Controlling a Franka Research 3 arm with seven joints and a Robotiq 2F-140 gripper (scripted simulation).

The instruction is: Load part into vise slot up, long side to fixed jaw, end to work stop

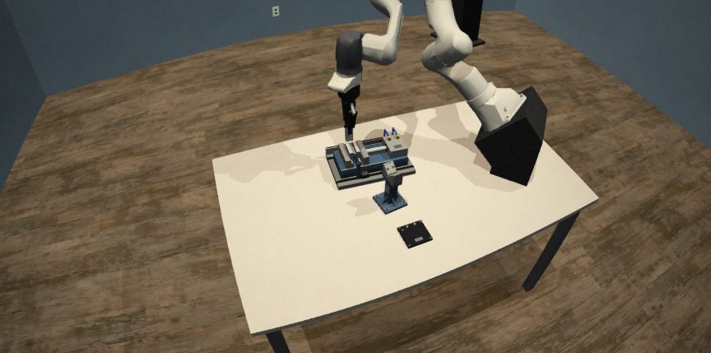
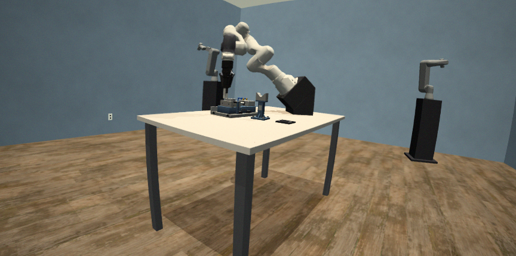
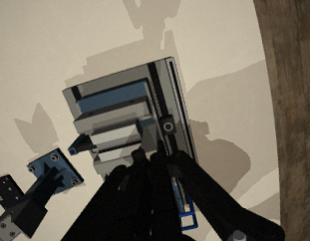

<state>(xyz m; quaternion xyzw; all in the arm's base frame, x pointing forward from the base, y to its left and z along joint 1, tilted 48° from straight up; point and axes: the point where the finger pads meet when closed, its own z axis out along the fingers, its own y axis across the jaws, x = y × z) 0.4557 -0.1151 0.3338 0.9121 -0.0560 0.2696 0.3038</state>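
Now: hand 10 mm short of the part, 40 mm to the right of it and 40 mm above it. From my hand the other things lie so: black infeed plate (20 mm ahead, 420 mm to the left, 140 mm below); then vise (50 mm behind, 70 mm to the left, 100 mm below); then air cylinder (140 mm behind, 100 mm to the left, 60 mm below).
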